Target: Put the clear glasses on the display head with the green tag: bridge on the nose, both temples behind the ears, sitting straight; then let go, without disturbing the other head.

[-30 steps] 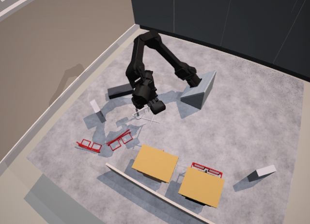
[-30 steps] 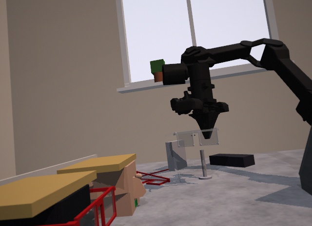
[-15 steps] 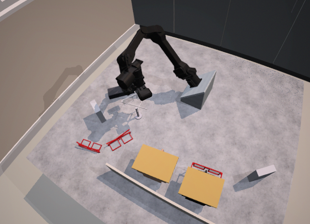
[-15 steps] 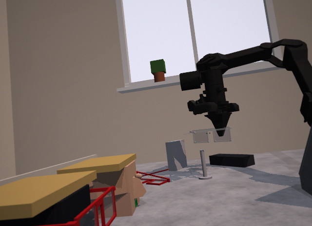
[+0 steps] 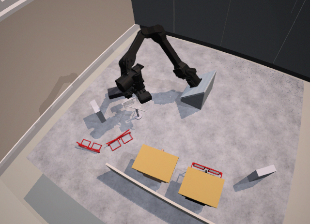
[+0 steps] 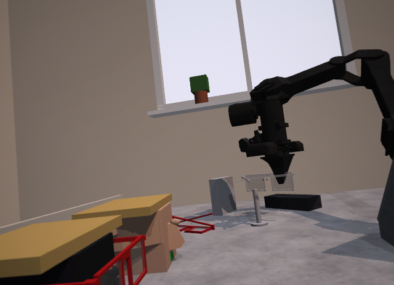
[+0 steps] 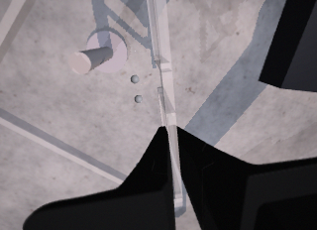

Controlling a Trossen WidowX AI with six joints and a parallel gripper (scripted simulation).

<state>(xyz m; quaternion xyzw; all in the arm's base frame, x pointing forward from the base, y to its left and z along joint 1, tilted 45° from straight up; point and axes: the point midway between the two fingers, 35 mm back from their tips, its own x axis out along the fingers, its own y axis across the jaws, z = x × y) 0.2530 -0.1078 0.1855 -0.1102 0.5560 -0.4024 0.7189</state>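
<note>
The post is 70 mm below my gripper tip, 60 mm ahead of it and 20 mm to the left of it. Also, from my gripper tip: black box (180 mm to the right, 70 mm below, 20 mm behind); tan-topped head (270 mm to the left, 230 mm ahead, 30 mm below); low board (390 mm to the left, 360 mm ahead, 40 mm below).
</note>
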